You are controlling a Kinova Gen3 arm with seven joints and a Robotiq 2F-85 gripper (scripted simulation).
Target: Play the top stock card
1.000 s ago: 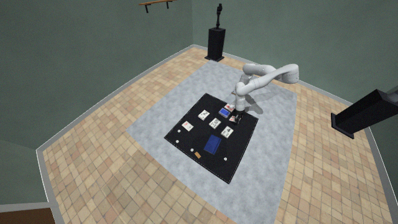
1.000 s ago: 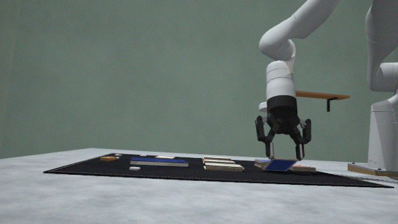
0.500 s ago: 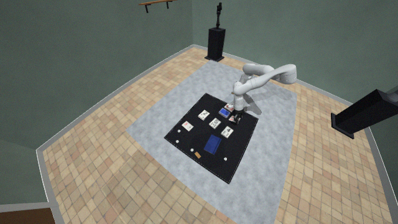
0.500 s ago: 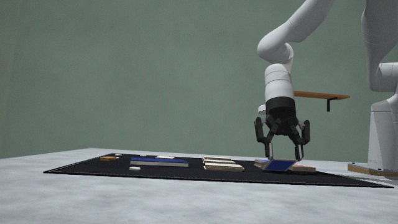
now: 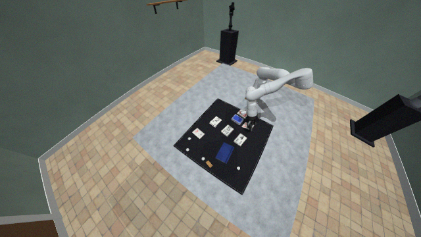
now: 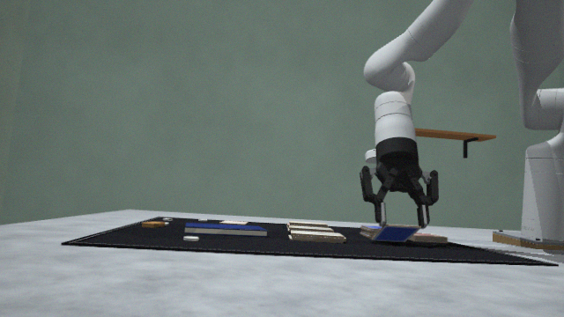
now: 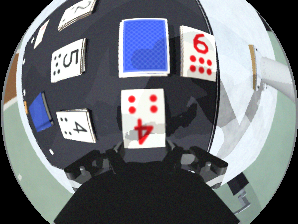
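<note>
Now: the blue-backed card 40 mm to the right of my hand and 30 mm below it.
</note>
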